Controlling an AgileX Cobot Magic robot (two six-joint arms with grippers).
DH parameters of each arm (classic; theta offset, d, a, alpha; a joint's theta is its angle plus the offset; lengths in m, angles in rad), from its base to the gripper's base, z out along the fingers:
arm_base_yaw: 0 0.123 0 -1.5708
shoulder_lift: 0.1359 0 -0.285 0
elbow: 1.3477 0 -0.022 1.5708
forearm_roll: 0 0.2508 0 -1.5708
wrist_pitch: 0 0 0.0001 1.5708
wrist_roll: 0 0.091 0 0
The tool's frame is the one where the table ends.
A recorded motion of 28 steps. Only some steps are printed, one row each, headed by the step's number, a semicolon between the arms.
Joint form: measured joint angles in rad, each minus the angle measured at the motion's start. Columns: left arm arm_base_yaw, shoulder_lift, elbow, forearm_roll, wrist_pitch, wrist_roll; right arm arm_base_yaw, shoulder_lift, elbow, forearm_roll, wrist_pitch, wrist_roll.
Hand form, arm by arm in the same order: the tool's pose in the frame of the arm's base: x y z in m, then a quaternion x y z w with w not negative. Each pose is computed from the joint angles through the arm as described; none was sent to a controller.
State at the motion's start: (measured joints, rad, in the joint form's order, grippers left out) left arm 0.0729 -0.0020 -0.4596 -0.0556 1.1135 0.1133; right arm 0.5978 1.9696 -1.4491 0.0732 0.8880 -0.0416
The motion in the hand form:
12: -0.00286 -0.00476 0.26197 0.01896 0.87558 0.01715 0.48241; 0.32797 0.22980 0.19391 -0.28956 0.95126 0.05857 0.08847
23: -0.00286 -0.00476 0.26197 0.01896 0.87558 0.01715 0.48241; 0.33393 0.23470 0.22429 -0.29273 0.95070 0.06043 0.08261
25: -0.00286 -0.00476 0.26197 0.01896 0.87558 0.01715 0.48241; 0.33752 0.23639 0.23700 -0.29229 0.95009 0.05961 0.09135
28: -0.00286 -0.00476 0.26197 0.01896 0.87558 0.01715 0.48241; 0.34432 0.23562 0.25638 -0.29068 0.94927 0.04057 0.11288
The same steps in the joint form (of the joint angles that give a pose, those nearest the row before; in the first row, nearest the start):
12: 0.0000 0.0000 0.0000 0.0000 0.0000 0.0000; 0.0000 0.0000 0.0000 0.0000 0.0463 0.0109
23: 0.0000 0.0000 0.0000 0.0000 0.0000 0.0000; 0.0000 -0.0009 -0.1248 0.0026 0.1823 0.0121
25: 0.0000 0.0000 0.0000 0.0000 0.0000 0.0000; 0.0000 -0.0009 -0.1753 -0.0063 0.2162 0.0187
28: 0.0000 0.0000 0.0000 0.0000 0.0000 0.0000; 0.0000 -0.0009 -0.2511 -0.0616 0.2613 0.0416

